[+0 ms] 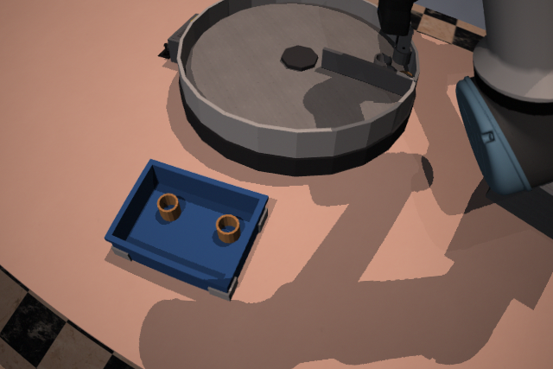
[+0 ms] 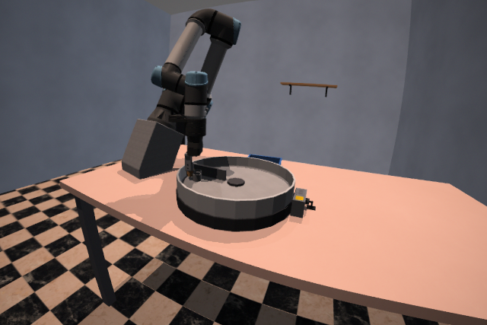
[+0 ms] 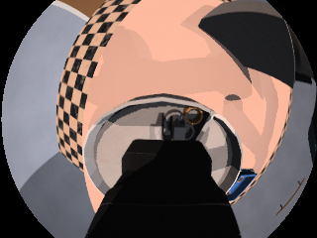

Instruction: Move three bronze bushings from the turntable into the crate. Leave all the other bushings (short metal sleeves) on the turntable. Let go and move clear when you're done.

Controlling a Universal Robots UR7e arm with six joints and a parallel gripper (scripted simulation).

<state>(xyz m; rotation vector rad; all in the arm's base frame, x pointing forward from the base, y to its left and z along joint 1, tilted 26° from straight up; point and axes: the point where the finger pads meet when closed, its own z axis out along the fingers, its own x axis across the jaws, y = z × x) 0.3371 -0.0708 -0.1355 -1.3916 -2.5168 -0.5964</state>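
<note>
My gripper is now 15 cm short of the grey turntable, 9 cm to the right of it and 6 cm above it. The rest, counted from my hand: blue crate: 10 cm ahead, 45 cm to the left, 9 cm below.
</note>
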